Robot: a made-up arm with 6 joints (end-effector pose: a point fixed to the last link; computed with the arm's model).
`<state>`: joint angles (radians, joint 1 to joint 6).
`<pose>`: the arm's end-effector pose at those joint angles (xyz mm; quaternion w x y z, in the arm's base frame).
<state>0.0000 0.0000 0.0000 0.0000 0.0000 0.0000</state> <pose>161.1 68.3 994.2 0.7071 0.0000 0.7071 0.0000</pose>
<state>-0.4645 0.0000 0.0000 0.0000 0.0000 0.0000</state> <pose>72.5 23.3 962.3 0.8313 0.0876 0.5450 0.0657</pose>
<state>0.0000 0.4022 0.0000 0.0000 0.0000 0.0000</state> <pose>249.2 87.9 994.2 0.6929 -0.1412 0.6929 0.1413</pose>
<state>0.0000 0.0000 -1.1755 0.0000 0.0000 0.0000</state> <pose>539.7 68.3 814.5 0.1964 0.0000 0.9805 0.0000</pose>
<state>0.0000 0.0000 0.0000 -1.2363 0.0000 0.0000</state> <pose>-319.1 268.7 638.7 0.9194 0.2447 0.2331 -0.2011</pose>
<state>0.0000 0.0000 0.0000 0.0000 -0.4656 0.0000</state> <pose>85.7 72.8 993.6 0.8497 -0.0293 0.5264 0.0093</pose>
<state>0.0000 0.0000 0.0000 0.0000 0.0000 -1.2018</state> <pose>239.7 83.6 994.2 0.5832 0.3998 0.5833 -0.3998</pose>
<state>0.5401 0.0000 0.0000 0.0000 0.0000 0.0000</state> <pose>265.1 125.6 971.3 0.5155 -0.1015 0.8474 -0.0761</pose>
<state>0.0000 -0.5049 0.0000 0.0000 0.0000 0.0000</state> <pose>51.4 94.4 994.2 0.6847 0.1766 0.6847 -0.1766</pose>
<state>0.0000 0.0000 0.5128 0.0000 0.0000 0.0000</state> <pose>-15.3 68.3 919.4 0.8633 0.0000 0.5047 0.0000</pose>
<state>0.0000 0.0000 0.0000 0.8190 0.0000 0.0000</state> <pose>570.9 161.8 890.1 0.4129 -0.1681 0.8844 0.1382</pose>
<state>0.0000 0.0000 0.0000 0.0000 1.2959 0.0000</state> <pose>286.9 42.5 843.7 0.1408 0.0767 0.9868 -0.0244</pose>
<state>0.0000 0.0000 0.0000 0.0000 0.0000 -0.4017</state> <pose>184.5 84.0 994.2 0.6929 0.1411 0.6929 -0.1411</pose>
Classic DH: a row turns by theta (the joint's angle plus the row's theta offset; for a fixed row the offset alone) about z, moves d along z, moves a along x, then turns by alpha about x. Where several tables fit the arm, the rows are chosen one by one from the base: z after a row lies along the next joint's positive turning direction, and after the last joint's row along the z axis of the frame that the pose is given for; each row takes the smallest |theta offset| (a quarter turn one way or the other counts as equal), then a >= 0, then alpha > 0; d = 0 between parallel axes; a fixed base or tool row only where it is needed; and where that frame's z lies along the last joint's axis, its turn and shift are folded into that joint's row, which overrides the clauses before.
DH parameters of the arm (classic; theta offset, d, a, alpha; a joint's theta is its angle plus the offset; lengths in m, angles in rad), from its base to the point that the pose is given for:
base (fixed): 0.4914 0.7688 0.1922 -1.5036
joint 1: 0 0.1856 0.0849 1.5036
joint 2: -0.4914 -0.161 0.0586 1.5708
joint 3: 0.0973 -0.1908 -0.0162 -2.5634
joint 4: -0.0766 0.2618 -0.0219 -0.7039
joint 5: 0.1625 -0.6869 0.09 1.6895
joint 6: -1.509 0.1553 -0.0496 -1.5708
tool (fixed): 1.5708 -0.0505 0 0

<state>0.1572 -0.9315 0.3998 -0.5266 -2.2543 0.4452</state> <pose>-211.3 390.9 492.7 0.4823 -0.5786 -0.4112 -0.5133</pose>
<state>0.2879 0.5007 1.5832 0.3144 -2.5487 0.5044</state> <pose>171.4 -40.4 543.7 0.4948 -0.0495 -0.8670 -0.0314</pose>
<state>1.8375 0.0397 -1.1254 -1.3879 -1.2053 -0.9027</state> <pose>199.6 617.7 885.0 0.6573 -0.4207 0.5273 -0.3360</pose>
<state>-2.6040 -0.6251 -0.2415 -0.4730 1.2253 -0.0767</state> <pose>191.1 226.1 627.7 0.5307 0.4023 0.0852 0.7411</pose>
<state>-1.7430 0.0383 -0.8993 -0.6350 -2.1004 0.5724</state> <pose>-11.6 175.0 563.5 0.7027 0.0709 -0.5661 -0.4250</pose>
